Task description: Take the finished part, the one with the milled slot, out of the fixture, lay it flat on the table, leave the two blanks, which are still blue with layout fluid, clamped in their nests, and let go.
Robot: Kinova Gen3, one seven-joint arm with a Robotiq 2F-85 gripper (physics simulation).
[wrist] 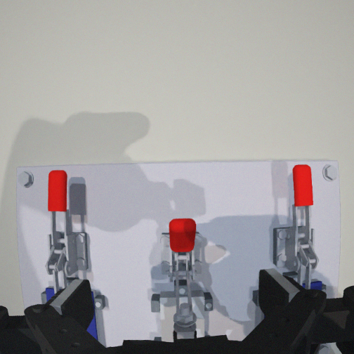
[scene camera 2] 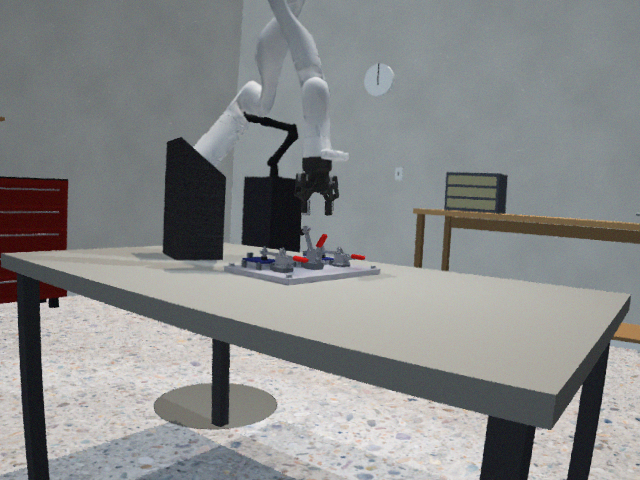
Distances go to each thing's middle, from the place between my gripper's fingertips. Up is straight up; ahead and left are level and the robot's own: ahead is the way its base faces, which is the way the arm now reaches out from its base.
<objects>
The fixture plate (wrist: 123,207) lies 15 cm below my hand, 3 cm behind it and 1 cm to the right of it. Round my hand: finished part (wrist: 167,300) 12 cm below, 7 cm behind, 1 cm to the right.
</objects>
